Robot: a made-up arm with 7 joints. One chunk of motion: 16 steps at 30 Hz.
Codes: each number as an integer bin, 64 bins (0 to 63) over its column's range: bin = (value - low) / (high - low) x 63, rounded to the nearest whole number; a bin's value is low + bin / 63 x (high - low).
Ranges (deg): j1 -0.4..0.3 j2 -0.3..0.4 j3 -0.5..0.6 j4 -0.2..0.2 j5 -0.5..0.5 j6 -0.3..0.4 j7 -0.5..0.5
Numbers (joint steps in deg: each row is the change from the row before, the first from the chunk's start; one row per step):
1: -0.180 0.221 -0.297 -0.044 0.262 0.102 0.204
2: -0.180 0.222 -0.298 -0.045 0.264 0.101 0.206
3: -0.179 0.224 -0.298 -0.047 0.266 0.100 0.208
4: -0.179 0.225 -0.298 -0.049 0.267 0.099 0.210
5: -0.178 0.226 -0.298 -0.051 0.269 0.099 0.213
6: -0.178 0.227 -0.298 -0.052 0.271 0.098 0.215
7: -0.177 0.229 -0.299 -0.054 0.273 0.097 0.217
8: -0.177 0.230 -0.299 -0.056 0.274 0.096 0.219
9: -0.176 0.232 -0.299 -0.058 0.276 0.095 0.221
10: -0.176 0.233 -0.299 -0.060 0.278 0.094 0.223
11: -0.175 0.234 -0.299 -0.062 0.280 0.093 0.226
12: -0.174 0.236 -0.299 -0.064 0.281 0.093 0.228
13: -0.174 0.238 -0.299 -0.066 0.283 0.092 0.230
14: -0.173 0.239 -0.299 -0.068 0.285 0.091 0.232
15: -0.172 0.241 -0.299 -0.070 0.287 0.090 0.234
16: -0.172 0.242 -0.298 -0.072 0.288 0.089 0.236
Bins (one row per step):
1: 20 47 12 25 48 36 44
2: 20 47 12 24 48 36 44
3: 20 47 12 24 48 36 45
4: 20 47 12 24 48 36 45
5: 20 47 12 23 48 36 45
6: 20 47 12 23 49 36 45
7: 20 48 12 23 49 36 45
8: 20 48 12 23 49 36 45
9: 20 48 12 22 49 36 45
10: 20 48 12 22 49 35 46
11: 20 48 12 22 49 35 46
12: 20 48 12 21 49 35 46
13: 20 48 12 21 49 35 46
14: 20 49 12 21 49 35 46
15: 21 49 12 20 50 35 46
16: 21 49 12 20 50 35 46

